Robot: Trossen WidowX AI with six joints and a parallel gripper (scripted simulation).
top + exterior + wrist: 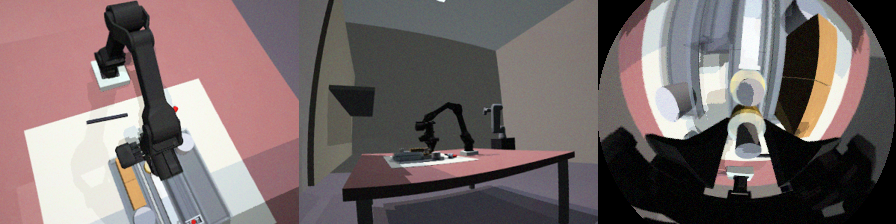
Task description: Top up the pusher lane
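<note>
Now: the grey lane rack 150 mm ahead of my gripper tip, 40 mm to the left of it and 30 mm below it. From my gripper tip the other things lie so: red mark (220 mm ahead, 60 mm to the left, 20 mm above); then dark bar (160 mm behind, 90 mm to the right, 40 mm below).
</note>
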